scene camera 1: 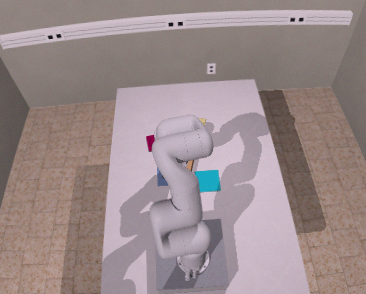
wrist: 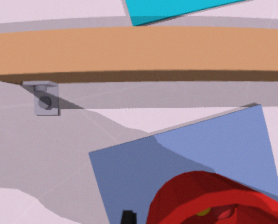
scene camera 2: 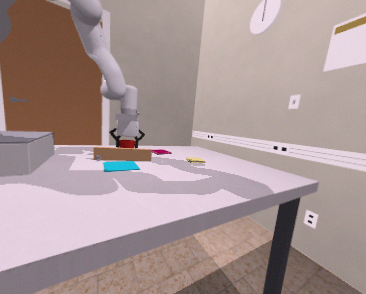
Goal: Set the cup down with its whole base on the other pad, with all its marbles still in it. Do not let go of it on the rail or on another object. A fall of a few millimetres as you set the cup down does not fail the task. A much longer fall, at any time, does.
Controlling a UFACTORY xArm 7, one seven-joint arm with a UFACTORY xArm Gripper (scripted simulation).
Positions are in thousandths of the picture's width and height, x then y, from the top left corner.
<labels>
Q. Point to a wooden rail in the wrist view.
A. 491, 239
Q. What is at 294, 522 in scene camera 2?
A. A wooden rail.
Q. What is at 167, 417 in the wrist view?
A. A grey bracket.
</labels>
